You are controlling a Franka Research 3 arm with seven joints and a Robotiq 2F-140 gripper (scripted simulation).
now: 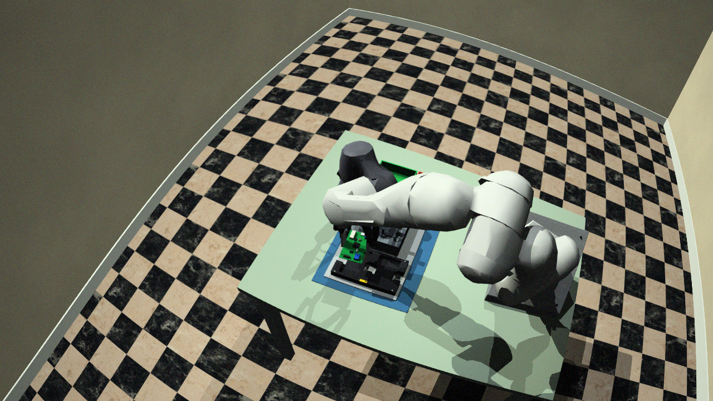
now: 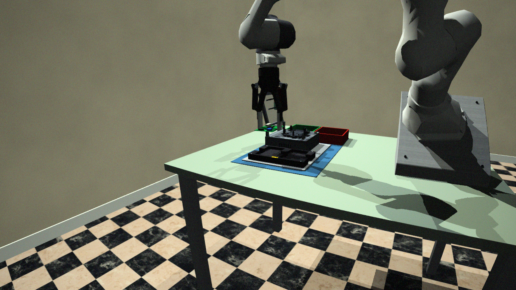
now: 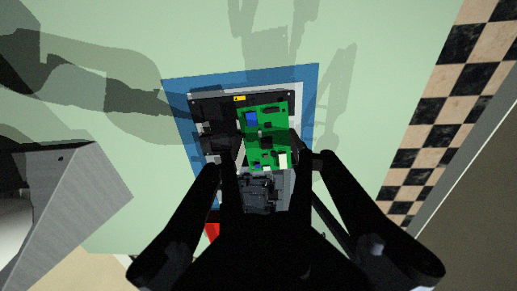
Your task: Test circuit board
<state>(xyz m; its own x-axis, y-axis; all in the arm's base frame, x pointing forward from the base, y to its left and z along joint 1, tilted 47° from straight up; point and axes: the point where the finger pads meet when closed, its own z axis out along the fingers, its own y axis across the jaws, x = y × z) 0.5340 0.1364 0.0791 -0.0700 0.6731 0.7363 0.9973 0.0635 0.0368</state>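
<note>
My gripper is now 2 cm above the green circuit board. Also, from my hand: tester plate (17 cm to the right, 7 cm below, 3 cm behind); tester lid (17 cm to the right, 9 cm ahead, 4 cm above); green bin (37 cm to the right, 13 cm below, 1 cm ahead).
</note>
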